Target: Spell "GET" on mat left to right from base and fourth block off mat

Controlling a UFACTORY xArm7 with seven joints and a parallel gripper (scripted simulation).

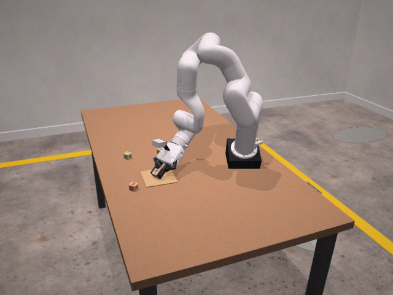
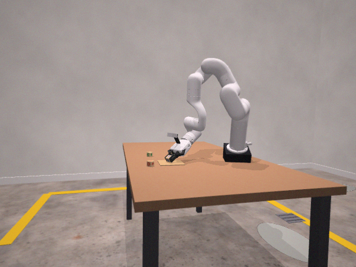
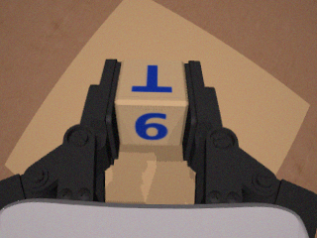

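My gripper is now 3 cm above the tan mat, 1 cm to the left of it and 1 cm past it. From my hand the other things lie so: green-lettered block: 24 cm to the right, 8 cm ahead, 2 cm below; black-lettered block: 23 cm to the right, 8 cm behind, 2 cm below; red-lettered block: 12 cm ahead, 5 cm to the left, 2 cm below.
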